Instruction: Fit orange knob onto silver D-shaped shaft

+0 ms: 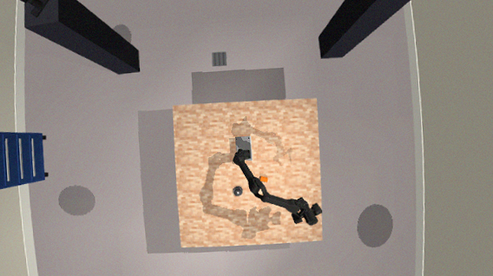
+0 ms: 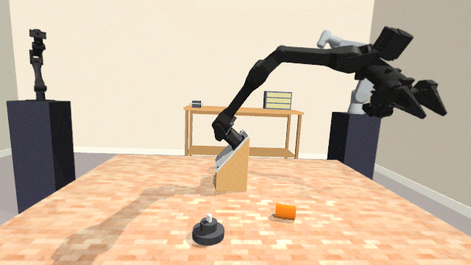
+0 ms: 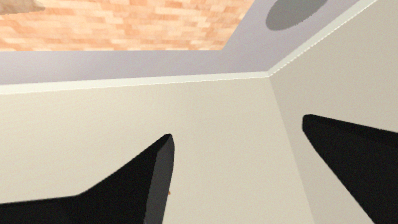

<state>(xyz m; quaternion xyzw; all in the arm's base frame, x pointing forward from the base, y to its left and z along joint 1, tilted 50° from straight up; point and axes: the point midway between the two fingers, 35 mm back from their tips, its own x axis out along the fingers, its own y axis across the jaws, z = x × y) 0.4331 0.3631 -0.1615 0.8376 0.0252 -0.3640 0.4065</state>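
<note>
Now: gripper tip 33 cm above the orange knob, 23 cm to the left of it and 20 cm past it. The rest, counted from my gripper tip: round pedestal 48 cm to the right, 32 cm below, 12 cm behind.
</note>
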